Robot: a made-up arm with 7 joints.
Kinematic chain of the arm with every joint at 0, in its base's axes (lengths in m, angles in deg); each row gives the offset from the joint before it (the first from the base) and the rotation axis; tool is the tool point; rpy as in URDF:
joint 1: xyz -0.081 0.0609 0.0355 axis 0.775 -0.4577 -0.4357
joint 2: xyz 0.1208 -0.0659 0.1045 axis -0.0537 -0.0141 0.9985
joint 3: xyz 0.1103 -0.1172 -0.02 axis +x
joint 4: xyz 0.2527 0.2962 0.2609 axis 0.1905 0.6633 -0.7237
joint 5: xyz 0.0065 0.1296 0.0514 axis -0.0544 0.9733 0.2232
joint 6: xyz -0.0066 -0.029 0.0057 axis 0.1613 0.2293 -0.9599
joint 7: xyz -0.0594 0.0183 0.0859 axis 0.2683 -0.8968 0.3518
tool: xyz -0.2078 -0.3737 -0.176 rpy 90 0 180
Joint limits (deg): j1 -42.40..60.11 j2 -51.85..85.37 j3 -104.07..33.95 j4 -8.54..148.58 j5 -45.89..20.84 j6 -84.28..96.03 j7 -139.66..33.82
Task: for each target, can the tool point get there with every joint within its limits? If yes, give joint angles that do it. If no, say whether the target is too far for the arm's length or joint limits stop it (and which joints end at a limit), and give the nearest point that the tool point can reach.
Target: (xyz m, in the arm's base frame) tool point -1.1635 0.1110 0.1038
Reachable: no: joint limits stop it (at a limit: joint 1, joint 2, joint 5, joint 6) | nearest point -0.9092 0.1608 0.0579 | short by 0.263 m
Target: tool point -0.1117 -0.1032 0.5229
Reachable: yes | joints 32.94 31.76 15.77 109.90 -32.54 -16.73 19.98
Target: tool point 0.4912 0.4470 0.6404
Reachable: yes | joints -13.96 -27.07 -18.41 76.11 -25.53 -24.23 -73.84
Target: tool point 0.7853 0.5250 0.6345
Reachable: yes | joints -25.01 -29.92 8.33 73.61 -23.24 58.96 -44.17
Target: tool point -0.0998 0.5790 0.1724
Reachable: yes | joints -33.95 27.69 -14.27 120.19 -36.48 -3.13 14.20
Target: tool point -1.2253 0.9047 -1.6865
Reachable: no: too far | nearest point -0.5270 0.4032 -0.7839 | short by 1.247 m
